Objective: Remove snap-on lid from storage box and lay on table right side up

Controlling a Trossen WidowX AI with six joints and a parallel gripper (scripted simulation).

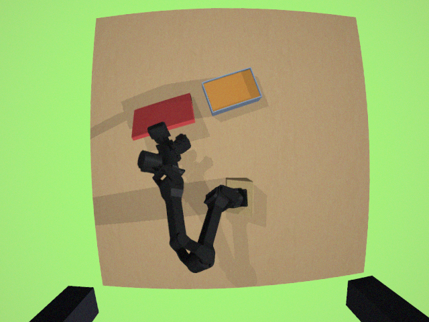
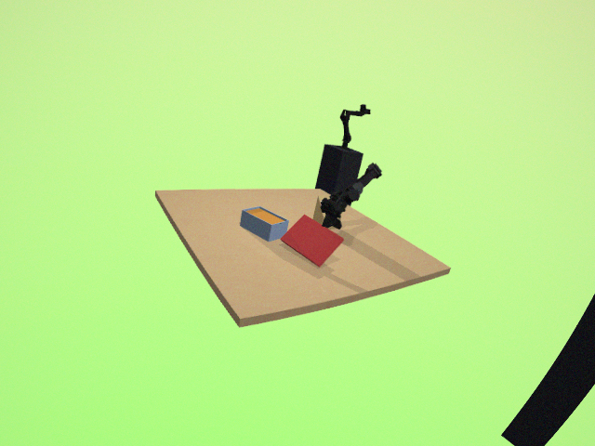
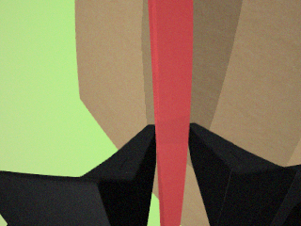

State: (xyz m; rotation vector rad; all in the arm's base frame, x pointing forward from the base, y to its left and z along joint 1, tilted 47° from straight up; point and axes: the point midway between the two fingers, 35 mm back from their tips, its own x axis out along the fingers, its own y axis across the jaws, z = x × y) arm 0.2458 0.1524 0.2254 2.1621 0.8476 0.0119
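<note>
Right now the lid is 60 mm ahead of my gripper tip, 50 mm below it and 10 mm to the left of it. From my gripper tip the other things lie so: storage box: 270 mm to the right, 150 mm ahead, 90 mm below.
</note>
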